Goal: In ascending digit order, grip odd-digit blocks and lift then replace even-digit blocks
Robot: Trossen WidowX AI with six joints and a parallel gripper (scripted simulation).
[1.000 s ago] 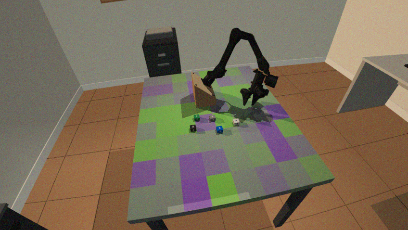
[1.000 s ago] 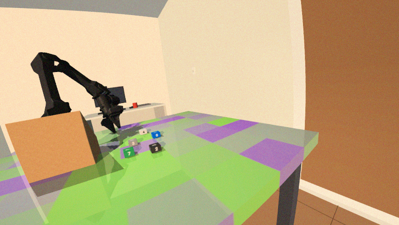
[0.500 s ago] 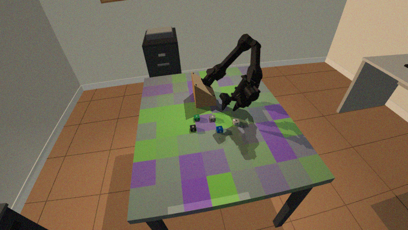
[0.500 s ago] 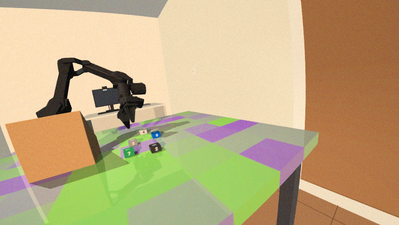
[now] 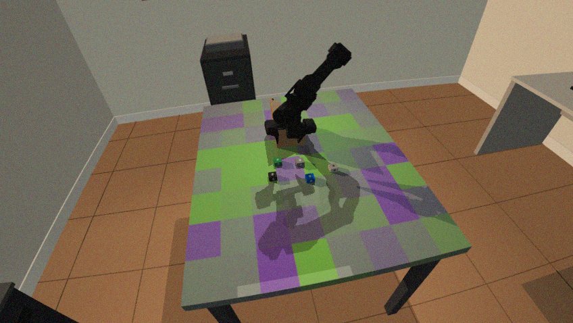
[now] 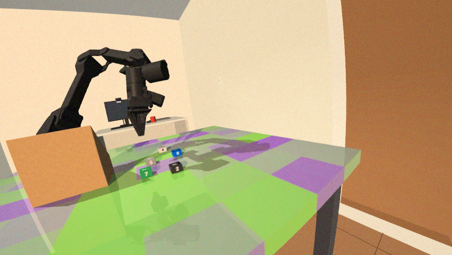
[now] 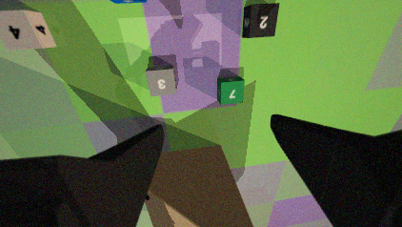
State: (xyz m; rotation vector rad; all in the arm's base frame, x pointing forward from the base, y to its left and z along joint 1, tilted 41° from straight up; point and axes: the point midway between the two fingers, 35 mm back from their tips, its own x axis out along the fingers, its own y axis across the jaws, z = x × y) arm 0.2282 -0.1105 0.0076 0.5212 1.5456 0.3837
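My gripper tip is 120 mm short of the blue block, 100 mm above it and 50 mm to the right of it. Also, from my gripper tip: grey block 100 mm below, 40 mm to the left, 20 mm ahead; then black block 100 mm below, 80 mm to the right, 60 mm ahead; then green block 100 mm below, 40 mm to the right, 20 mm behind.
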